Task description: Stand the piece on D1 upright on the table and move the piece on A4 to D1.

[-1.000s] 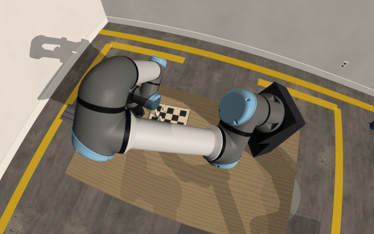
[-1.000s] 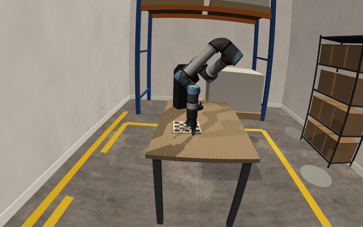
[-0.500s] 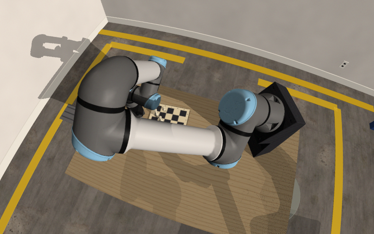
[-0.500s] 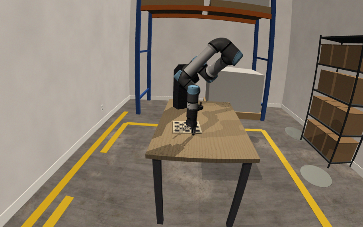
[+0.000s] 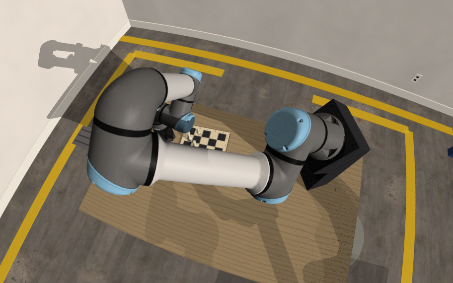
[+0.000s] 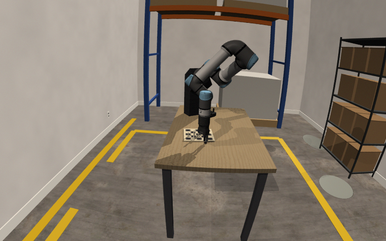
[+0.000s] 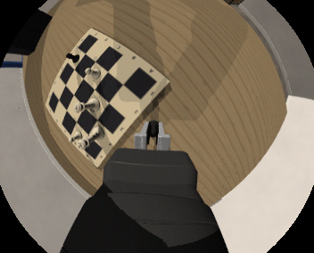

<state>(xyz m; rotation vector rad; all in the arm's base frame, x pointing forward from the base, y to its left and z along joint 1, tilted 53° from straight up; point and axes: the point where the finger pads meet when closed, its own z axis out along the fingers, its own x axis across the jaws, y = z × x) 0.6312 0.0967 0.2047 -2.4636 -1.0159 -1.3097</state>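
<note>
Right now my hand is 120 mm past the chessboard, 80 mm to the left of it and 30 mm above it.
</note>
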